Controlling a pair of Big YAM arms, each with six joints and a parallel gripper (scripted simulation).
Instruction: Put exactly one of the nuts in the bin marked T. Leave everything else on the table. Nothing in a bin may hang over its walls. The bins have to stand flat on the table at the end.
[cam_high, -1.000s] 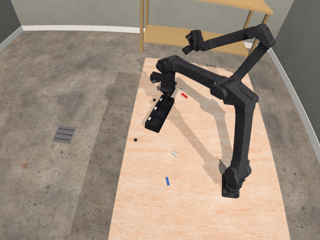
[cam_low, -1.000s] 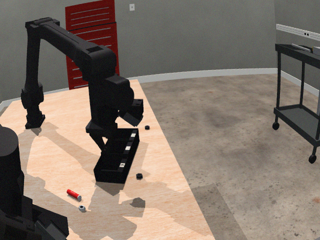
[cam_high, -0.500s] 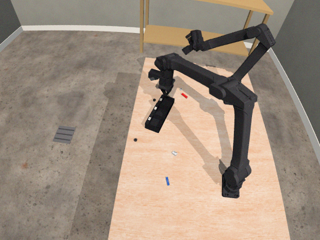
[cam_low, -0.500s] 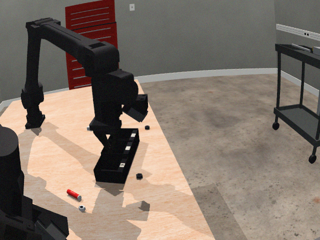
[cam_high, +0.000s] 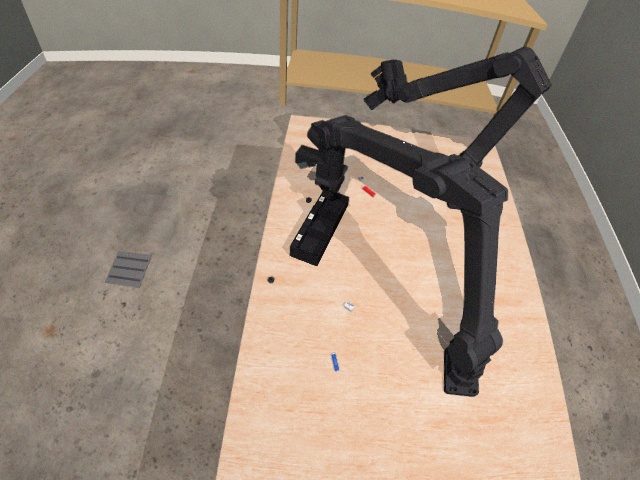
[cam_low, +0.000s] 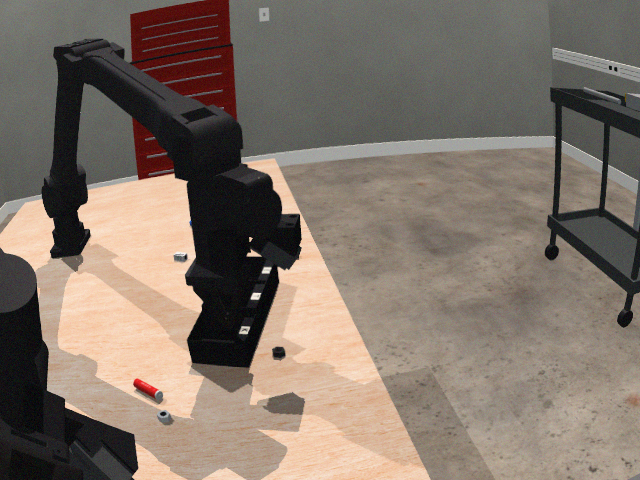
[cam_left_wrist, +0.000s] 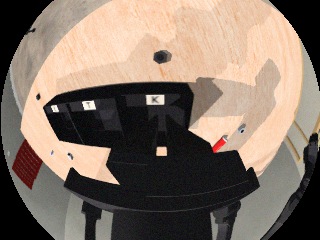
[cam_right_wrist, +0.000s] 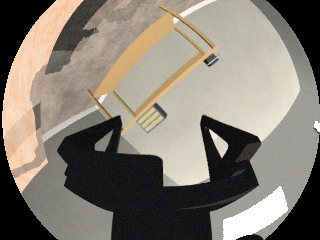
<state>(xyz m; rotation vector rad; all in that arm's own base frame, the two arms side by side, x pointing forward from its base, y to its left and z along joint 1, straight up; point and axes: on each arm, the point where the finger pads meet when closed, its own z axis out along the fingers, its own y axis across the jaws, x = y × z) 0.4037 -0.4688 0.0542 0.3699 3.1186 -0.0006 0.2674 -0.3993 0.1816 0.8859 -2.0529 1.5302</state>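
Now: the black bin 9 cm to the left of my left hand and 3 cm below it. Also, from my left hand: grey nut: 15 cm to the right, 9 cm behind, 5 cm below; blue cylinder: 48 cm to the left, 11 cm behind, 5 cm below; red cylinder: 12 cm behind, 10 cm to the right, 5 cm below.
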